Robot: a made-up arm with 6 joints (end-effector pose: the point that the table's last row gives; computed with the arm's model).
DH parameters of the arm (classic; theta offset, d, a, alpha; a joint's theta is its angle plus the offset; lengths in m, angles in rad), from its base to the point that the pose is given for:
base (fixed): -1.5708 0.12 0 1.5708
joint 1: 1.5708 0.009 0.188 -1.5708
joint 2: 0 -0.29 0.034 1.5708
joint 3: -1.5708 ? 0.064 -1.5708
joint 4: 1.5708 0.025 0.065 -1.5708
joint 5: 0 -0.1 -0.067 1.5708
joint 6: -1.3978 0 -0.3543 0
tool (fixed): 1.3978 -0.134 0 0
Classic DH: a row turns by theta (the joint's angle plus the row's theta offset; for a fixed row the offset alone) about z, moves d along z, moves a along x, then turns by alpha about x.
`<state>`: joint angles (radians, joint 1 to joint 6).
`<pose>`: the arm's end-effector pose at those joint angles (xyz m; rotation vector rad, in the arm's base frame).
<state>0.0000 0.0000 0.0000 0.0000 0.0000 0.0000</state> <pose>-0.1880 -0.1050 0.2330 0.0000 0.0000 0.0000</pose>
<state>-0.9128 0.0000 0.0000 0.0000 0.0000 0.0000</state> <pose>-0.1880 -0.1536 0.1060 0.9128 0.0000 0.0000</pose>
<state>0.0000 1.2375 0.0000 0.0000 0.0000 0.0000</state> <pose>-0.1384 -0.1050 0.4526 0.0000 1.2375 0.0000</pose>
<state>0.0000 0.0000 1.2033 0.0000 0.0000 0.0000</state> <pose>-0.1880 -0.3252 0.1302 -1.2033 0.0000 0.0000</pose>
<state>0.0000 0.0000 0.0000 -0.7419 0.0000 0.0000</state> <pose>-0.0032 -0.1279 0.2330 0.0000 0.0000 -0.7419</pose>
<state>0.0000 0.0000 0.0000 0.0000 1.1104 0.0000</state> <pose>-0.2369 -0.1050 0.4221 0.0000 1.1104 0.0000</pose>
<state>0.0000 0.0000 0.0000 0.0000 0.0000 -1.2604</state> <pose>0.1867 -0.2893 0.2330 0.0000 0.0000 -1.2604</pose>
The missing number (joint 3, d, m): 0.116
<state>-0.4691 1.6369 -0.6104 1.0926 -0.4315 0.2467</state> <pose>-0.1173 -0.4272 0.5123 1.7494 0.5254 0.4267</pose>
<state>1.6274 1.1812 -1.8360 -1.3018 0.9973 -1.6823</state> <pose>-0.1380 0.3083 0.0646 -0.6849 -1.2986 1.8656</pose>
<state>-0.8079 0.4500 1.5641 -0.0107 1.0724 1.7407</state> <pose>-0.1978 -0.4414 0.5710 0.3457 1.6069 1.3578</pose>
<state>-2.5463 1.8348 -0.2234 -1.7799 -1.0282 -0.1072</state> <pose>-0.1706 0.3478 -0.2648 0.5841 0.5804 0.4387</pose>
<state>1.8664 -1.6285 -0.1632 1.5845 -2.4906 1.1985</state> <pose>0.0132 0.0526 -0.0383 -1.2624 0.4180 -1.8138</pose>
